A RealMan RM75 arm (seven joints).
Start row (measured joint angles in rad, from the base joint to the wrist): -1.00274, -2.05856, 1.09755, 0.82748, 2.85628, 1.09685, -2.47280
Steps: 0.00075, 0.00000, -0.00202, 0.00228, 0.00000, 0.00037, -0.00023; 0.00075, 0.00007, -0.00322, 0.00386, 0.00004, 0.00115, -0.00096; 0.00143, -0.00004, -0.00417, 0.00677, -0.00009, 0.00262, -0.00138; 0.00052, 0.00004, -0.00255, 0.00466, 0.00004, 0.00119, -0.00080; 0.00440, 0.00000, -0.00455, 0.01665, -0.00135, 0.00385, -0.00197; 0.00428, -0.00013, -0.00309, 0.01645, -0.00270, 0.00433, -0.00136; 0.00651, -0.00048, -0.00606, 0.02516, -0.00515, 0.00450, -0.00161; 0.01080, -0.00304, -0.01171, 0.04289, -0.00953, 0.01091, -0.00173; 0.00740, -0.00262, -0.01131, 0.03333, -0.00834, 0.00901, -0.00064; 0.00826, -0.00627, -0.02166, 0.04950, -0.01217, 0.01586, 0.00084; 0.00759, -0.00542, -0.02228, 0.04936, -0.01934, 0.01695, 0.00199; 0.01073, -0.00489, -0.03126, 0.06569, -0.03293, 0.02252, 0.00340; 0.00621, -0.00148, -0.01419, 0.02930, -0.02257, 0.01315, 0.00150; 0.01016, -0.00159, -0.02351, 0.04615, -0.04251, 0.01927, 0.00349; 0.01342, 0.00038, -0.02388, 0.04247, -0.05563, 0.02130, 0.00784; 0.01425, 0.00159, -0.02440, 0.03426, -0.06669, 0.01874, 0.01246
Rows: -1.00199, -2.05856, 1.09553, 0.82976, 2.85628, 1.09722, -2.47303; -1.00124, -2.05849, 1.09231, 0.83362, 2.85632, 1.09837, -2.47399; -0.99981, -2.05853, 1.08814, 0.84039, 2.85623, 1.10099, -2.47537; -0.99929, -2.05849, 1.08559, 0.84505, 2.85627, 1.10218, -2.47617; -0.99489, -2.05849, 1.08104, 0.86170, 2.85492, 1.10603, -2.47814; -0.99061, -2.05862, 1.07795, 0.87815, 2.85222, 1.11036, -2.47950; -0.98410, -2.05910, 1.07189, 0.90331, 2.84707, 1.11486, -2.48111; -0.97330, -2.06214, 1.06018, 0.94620, 2.83754, 1.12577, -2.48284; -0.96590, -2.06476, 1.04887, 0.97953, 2.82920, 1.13478, -2.48348; -0.95764, -2.07103, 1.02721, 1.02903, 2.81703, 1.15064, -2.48264; -0.95005, -2.07645, 1.00493, 1.07839, 2.79769, 1.16759, -2.48065; -0.93932, -2.08134, 0.97367, 1.14408, 2.76476, 1.19011, -2.47725; -0.93311, -2.08282, 0.95948, 1.17338, 2.74219, 1.20326, -2.47575; -0.92295, -2.08441, 0.93597, 1.21953, 2.69968, 1.22253, -2.47226; -0.90953, -2.08403, 0.91209, 1.26200, 2.64405, 1.24383, -2.46442; -0.89528, -2.08244, 0.88769, 1.29626, 2.57736, 1.26257, -2.45196
